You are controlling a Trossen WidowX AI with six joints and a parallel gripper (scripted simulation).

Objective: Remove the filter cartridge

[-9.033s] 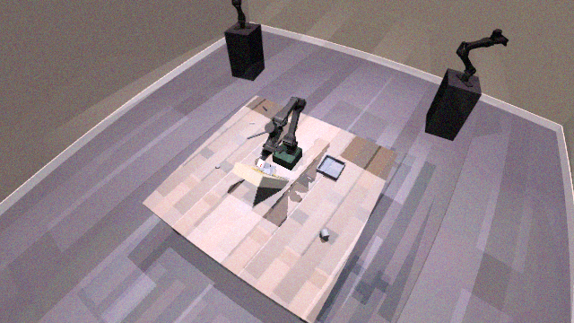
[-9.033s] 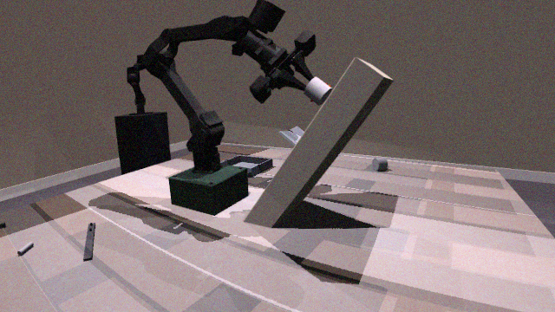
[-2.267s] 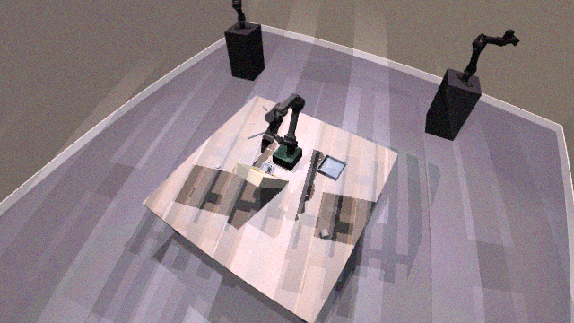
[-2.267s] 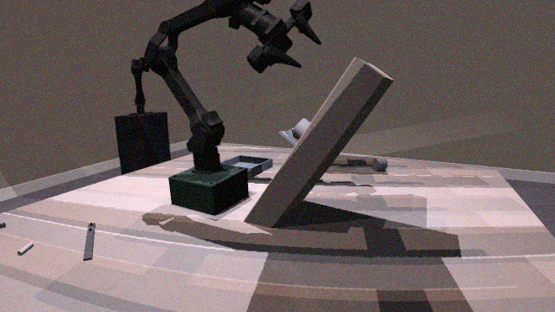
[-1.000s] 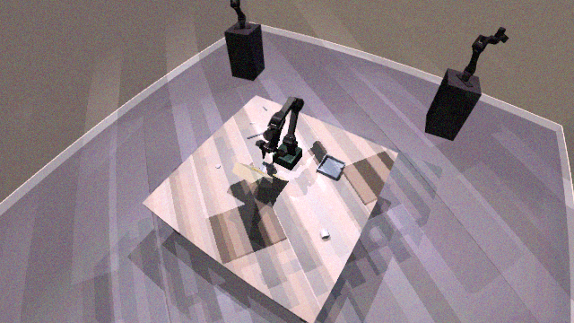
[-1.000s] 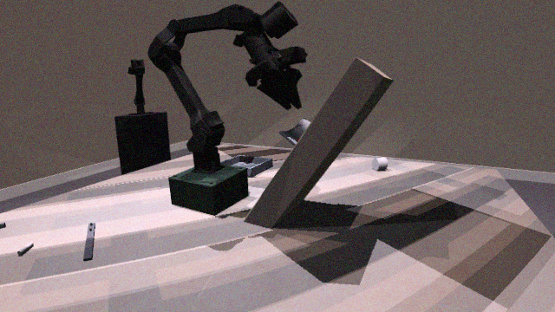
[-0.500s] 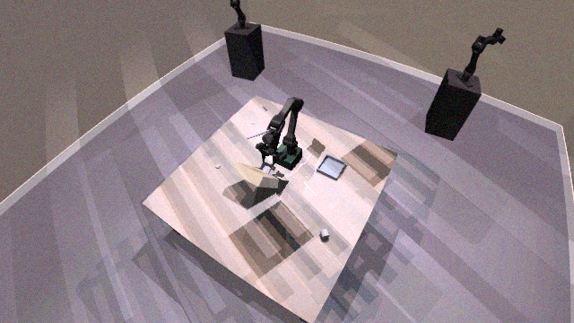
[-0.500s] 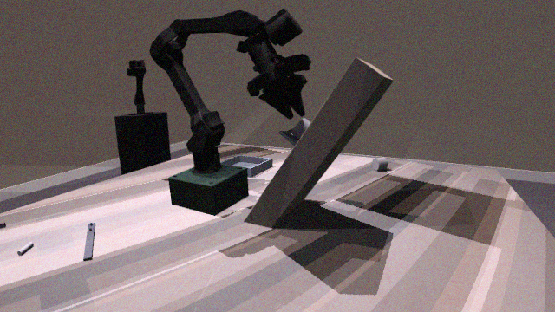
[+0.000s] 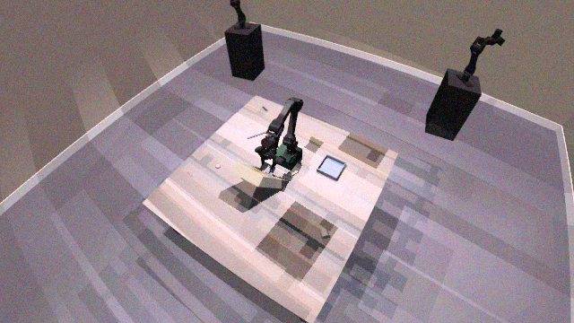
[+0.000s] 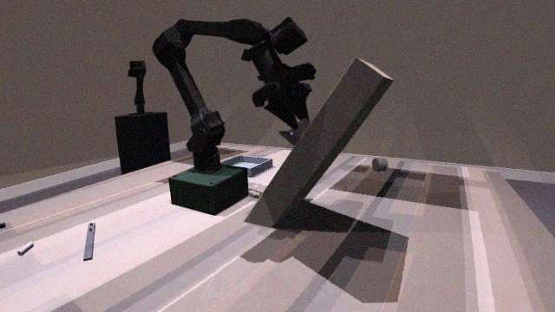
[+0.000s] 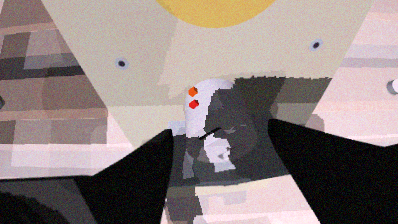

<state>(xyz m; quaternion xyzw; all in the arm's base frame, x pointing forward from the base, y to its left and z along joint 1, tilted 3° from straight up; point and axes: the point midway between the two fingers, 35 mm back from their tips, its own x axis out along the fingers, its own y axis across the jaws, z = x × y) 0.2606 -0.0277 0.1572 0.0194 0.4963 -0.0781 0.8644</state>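
Now: the filter cartridge 1 cm below my gripper tip. From my gripper tip the other things lie so: small white rod: 48 cm behind, 39 cm to the right, 20 cm below; then blue-grey tray: 30 cm behind, 32 cm to the left, 20 cm below; then service panel: 5 cm ahead, 1 cm to the right, 3 cm below.
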